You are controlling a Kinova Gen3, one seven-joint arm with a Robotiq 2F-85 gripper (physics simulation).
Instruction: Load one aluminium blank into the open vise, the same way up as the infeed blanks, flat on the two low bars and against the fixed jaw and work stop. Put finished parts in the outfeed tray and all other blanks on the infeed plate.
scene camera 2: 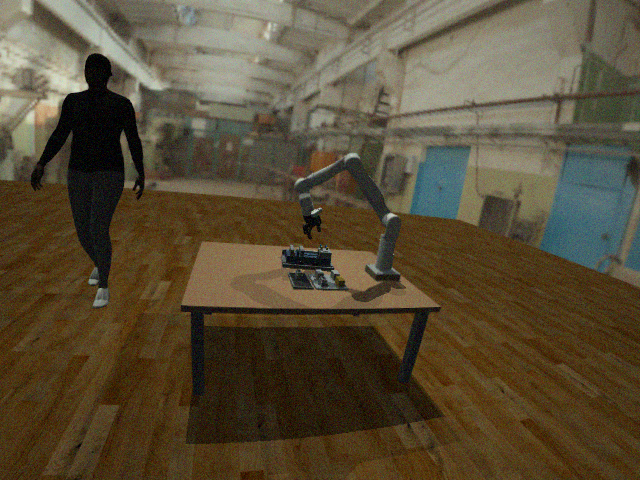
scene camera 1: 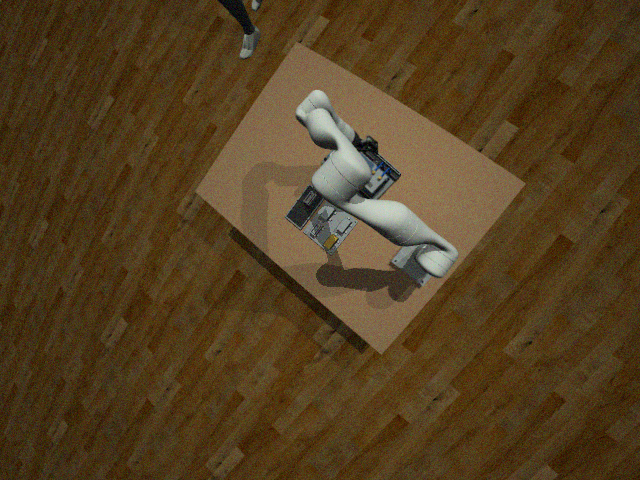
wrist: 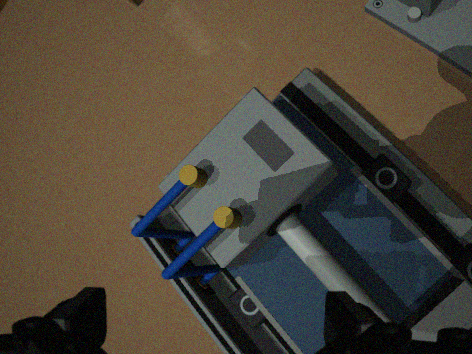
Labels:
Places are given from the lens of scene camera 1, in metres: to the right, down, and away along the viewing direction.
grey infeed plate (scene camera 1: 330, 227): 0.05, -0.06, 1.19
dark outfeed tray (scene camera 1: 298, 215): -0.10, -0.11, 1.23

